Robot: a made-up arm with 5 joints.
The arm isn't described. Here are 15 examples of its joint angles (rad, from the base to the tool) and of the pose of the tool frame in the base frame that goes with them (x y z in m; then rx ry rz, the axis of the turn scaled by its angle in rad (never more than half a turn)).
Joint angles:
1: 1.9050 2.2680 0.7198 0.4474 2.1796
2: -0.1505 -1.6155 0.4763 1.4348 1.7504
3: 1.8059 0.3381 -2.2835 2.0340 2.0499
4: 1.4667 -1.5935 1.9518 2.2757 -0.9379
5: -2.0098 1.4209 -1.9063 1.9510 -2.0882
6: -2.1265 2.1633 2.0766 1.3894 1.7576
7: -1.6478 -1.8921 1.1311 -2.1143 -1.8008
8: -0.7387 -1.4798 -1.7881 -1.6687 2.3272
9: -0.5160 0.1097 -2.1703 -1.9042 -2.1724
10: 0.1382 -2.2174 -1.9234 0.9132 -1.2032
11: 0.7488 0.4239 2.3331 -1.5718 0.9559
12: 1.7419 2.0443 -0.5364 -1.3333 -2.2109
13: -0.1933 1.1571 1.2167 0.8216 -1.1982
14: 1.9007 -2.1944 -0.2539 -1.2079 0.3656
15: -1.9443 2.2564 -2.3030 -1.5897 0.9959
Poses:
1: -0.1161 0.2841 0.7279 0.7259 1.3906 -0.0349
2: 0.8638 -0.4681 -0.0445 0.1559 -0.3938 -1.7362
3: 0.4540 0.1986 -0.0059 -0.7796 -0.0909 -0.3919
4: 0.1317 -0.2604 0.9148 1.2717 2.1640 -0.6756
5: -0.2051 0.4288 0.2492 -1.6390 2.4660 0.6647
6: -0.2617 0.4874 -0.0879 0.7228 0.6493 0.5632
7: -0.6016 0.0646 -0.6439 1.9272 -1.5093 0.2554
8: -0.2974 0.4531 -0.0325 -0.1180 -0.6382 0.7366
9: 0.2033 -0.3882 0.4962 1.8408 0.2609 -1.8197
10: 0.2841 -0.1716 0.3775 0.3976 2.1064 0.6800
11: 0.3302 -0.4969 0.3420 -0.7792 1.4079 -2.0235
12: -0.0389 -0.6089 0.3292 2.0268 1.8404 -1.3680
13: 0.4685 0.2128 0.2403 1.3211 -0.5309 -0.5978
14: 0.2077 -0.3378 0.7789 1.9346 -0.0486 2.0531
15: 0.1014 -0.2433 0.2675 -0.1885 -0.5257 -1.5621
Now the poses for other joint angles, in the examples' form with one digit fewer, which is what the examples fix.
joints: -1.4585 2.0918 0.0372 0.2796 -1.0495
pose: 0.242 -0.128 -0.088 1.711 -0.276 -0.963
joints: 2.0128 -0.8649 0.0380 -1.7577 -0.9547
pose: 0.145 0.344 0.530 -1.311 0.102 -1.608
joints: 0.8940 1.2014 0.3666 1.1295 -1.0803
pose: 0.029 0.240 0.540 1.924 -1.685 1.057
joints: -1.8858 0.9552 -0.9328 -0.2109 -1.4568
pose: -0.060 -0.134 -0.124 1.711 0.154 1.014
